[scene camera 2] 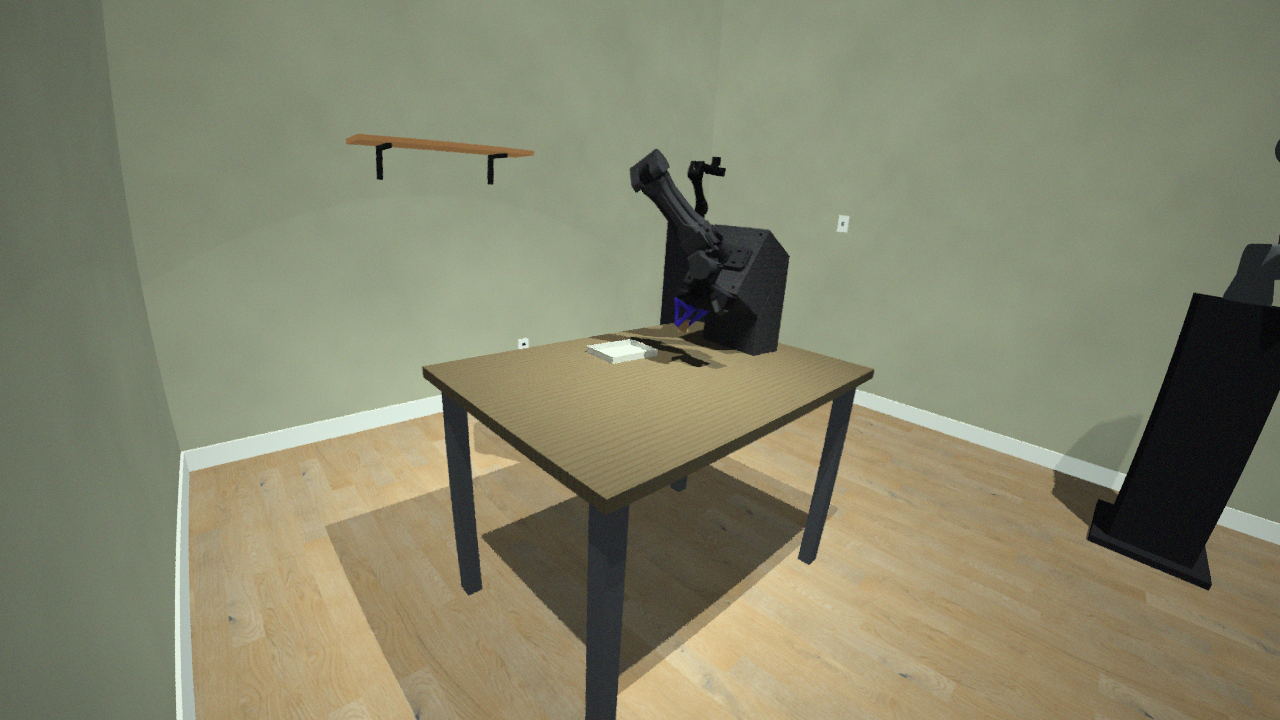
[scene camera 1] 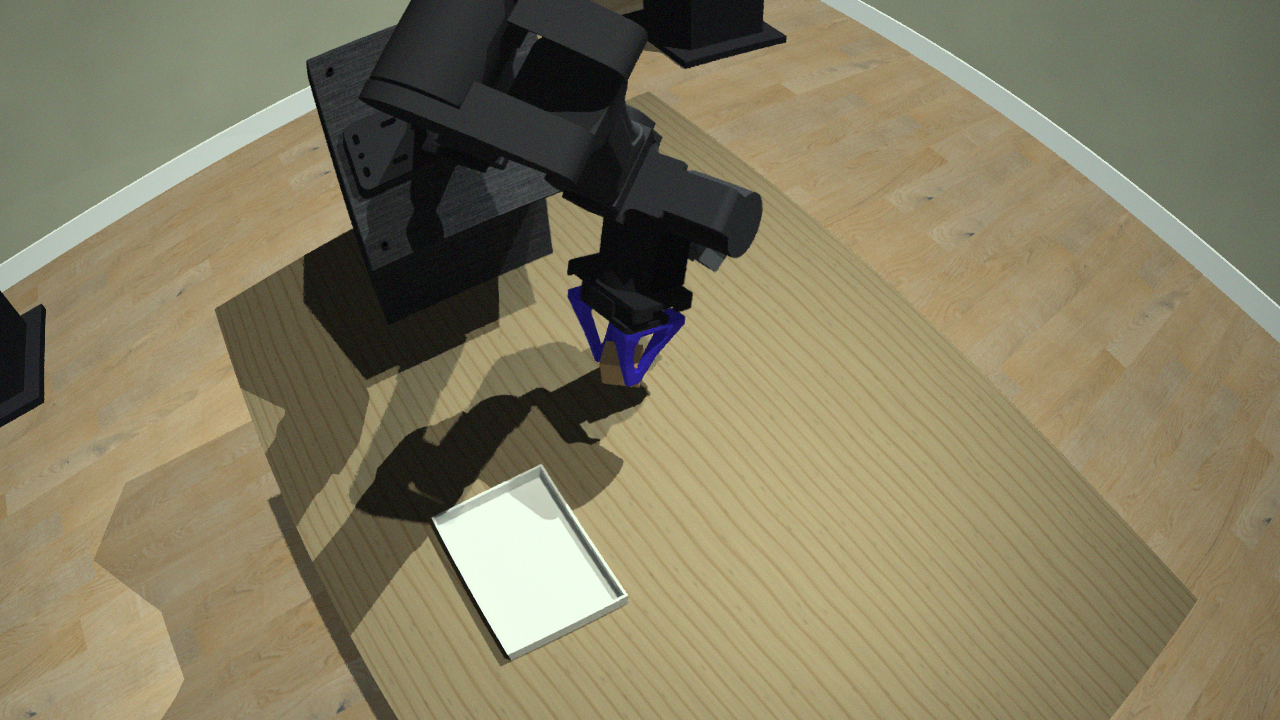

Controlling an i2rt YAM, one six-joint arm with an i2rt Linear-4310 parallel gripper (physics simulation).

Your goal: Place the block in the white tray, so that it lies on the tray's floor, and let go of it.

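Seen in the pictures: gripper, fingertip midpoint: (scene camera 2: 680,326) (scene camera 1: 616,372); arm's base at its link origin: (scene camera 2: 724,256).
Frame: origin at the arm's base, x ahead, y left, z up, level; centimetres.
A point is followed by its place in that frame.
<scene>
My gripper (scene camera 1: 615,368) {x 22.3, y 5.6, z -18.9 cm} (scene camera 2: 688,323) {x 22.3, y 5.6, z -18.9 cm}, with blue fingers, is shut on the brown block (scene camera 1: 614,371) {x 22.8, y 5.1, z -17.9 cm} and holds it above the table. The fingers hide part of the block. In scene camera 2 the block is very small and mostly hidden by the fingers. The white tray (scene camera 1: 528,573) {x 31.7, y -10.4, z -29.9 cm} (scene camera 2: 617,350) {x 30.3, y -12.8, z -29.9 cm} lies flat on the table, with its low walls upright. In scene camera 1 the tray is below and to the left of the gripper, and the gripper is well apart from it.
The wooden table (scene camera 1: 805,492) {x 38.3, y 17.9, z -30.1 cm} (scene camera 2: 626,411) {x 56.3, y 24.9, z -30.1 cm} bears the tray. The dark mounting block (scene camera 1: 447,277) {x -5.8, y -2.3, z -26.7 cm} (scene camera 2: 760,304) {x -5.7, y 11.7, z -13.4 cm} of the arm stands at the table's back. The arm's shadow falls between it and the tray. A dark pedestal (scene camera 2: 1181,429) stands on the floor away from the table.
</scene>
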